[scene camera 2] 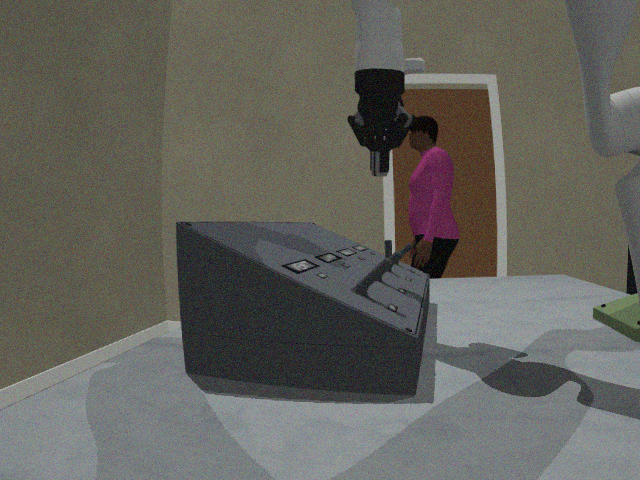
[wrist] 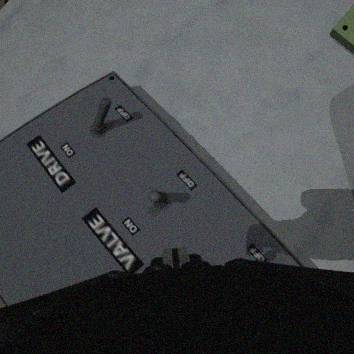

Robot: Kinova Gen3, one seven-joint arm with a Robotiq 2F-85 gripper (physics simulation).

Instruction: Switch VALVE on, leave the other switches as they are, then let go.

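Frame: origin at the arm's base, x left, y down, z back, level; metres.
Where they show: gripper, fingertip midpoint: point(scene camera 2: 379, 176) point(wrist: 175, 263).
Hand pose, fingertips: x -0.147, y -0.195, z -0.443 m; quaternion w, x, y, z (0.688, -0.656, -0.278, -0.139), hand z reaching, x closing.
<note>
After its pixels a point has its place.
The VALVE switch lever point(scene camera 2: 387, 248) @[x -0.196, y -0.083, z -0.424 m] point(wrist: 156, 197) @[x -0.198, y -0.097, z -0.422 m] rises steeply from the sloped panel. It tips more toward its ON label point(wrist: 131, 225) @[x -0.214, y -0.067, z -0.464 m] than the DRIVE lever point(wrist: 102, 116) @[x -0.307, y -0.072, z -0.374 m], which leans toward OFF. The VALVE nameplate point(wrist: 112, 240) @[x -0.222, y -0.077, z -0.487 m] lies beside the ON label, and the VALVE OFF label point(wrist: 187, 179) @[x -0.190, y -0.032, z -0.390 m] is on the panel's lower-edge side. In the scene view, another lever point(scene camera 2: 379, 273) @[x 0.038, y -0.070, z -0.478 m] leans toward the low front edge. My gripper point(scene camera 2: 379, 167) @[x -0.147, y -0.195, z -0.443 m] point(wrist: 175, 263) @[x -0.147, y -0.195, z -0.443 m] is shut and empty, pointing down, well above the panel and apart from the levers. The gripper body hides part of the panel in the wrist view.
The dark wedge-shaped console point(scene camera 2: 299, 330) @[x 0.079, y -0.021, z -0.564 m] point(wrist: 30, 215) @[x -0.313, y -0.099, z -0.510 m] stands on the pale table point(scene camera 2: 310, 439) @[x 0.186, y 0.043, z -0.556 m]. A green plate point(scene camera 2: 620, 315) @[x -0.025, y 0.021, z -0.079 m] point(wrist: 346, 32) @[x -0.087, y 0.022, z -0.064 m] lies at the robot's base. A person in pink point(scene camera 2: 433, 196) stands behind, before a brown door point(scene camera 2: 473, 180).
</note>
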